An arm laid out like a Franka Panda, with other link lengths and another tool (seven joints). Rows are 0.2 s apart.
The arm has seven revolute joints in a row. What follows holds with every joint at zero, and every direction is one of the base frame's.
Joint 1 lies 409.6 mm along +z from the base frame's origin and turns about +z.
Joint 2 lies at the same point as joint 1 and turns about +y.
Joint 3 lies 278.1 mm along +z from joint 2 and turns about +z.
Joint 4 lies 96.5 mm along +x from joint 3 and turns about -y.
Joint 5 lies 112.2 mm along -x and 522.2 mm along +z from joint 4 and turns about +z.
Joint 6 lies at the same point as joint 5 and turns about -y.
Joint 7 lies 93.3 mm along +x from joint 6 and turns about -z.
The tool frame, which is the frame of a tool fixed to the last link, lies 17 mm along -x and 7 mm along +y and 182.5 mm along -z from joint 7; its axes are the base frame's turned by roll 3.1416, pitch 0.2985 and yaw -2.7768 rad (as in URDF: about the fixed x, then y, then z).
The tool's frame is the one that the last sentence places.
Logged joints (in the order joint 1, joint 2, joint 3, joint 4, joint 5, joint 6, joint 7), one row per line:
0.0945 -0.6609 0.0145 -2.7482 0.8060 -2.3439 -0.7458
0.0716 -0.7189 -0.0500 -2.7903 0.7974 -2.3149 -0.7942
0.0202 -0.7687 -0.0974 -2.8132 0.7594 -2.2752 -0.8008
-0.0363 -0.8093 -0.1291 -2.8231 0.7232 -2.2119 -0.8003
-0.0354 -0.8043 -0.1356 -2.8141 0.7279 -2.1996 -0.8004
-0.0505 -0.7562 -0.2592 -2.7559 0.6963 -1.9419 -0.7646
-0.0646 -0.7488 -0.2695 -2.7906 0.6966 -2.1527 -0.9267
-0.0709 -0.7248 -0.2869 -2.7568 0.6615 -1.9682 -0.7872
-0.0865 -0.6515 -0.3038 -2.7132 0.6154 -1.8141 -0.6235
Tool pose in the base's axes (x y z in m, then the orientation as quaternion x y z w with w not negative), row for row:
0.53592 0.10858 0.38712 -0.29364 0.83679 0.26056 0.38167
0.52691 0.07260 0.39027 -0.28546 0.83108 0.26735 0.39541
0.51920 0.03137 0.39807 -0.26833 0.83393 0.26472 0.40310
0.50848 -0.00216 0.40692 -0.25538 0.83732 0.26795 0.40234
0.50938 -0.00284 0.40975 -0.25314 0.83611 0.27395 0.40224
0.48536 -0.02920 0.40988 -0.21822 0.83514 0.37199 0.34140
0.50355 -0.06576 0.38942 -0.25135 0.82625 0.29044 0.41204
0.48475 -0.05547 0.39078 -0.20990 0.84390 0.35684 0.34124
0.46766 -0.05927 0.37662 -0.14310 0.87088 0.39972 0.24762
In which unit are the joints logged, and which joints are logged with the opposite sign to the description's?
The joints are logged in radians. Opposite sign: joint 6.
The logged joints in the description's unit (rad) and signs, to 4 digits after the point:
0.0945 -0.6609 0.0145 -2.7482 0.8060 2.3439 -0.7458
0.0716 -0.7189 -0.0500 -2.7903 0.7974 2.3149 -0.7942
0.0202 -0.7687 -0.0974 -2.8132 0.7594 2.2752 -0.8008
-0.0363 -0.8093 -0.1291 -2.8231 0.7232 2.2119 -0.8003
-0.0354 -0.8043 -0.1356 -2.8141 0.7279 2.1996 -0.8004
-0.0505 -0.7562 -0.2592 -2.7559 0.6963 1.9419 -0.7646
-0.0646 -0.7488 -0.2695 -2.7906 0.6966 2.1527 -0.9267
-0.0709 -0.7248 -0.2869 -2.7568 0.6615 1.9682 -0.7872
-0.0865 -0.6515 -0.3038 -2.7132 0.6154 1.8141 -0.6235

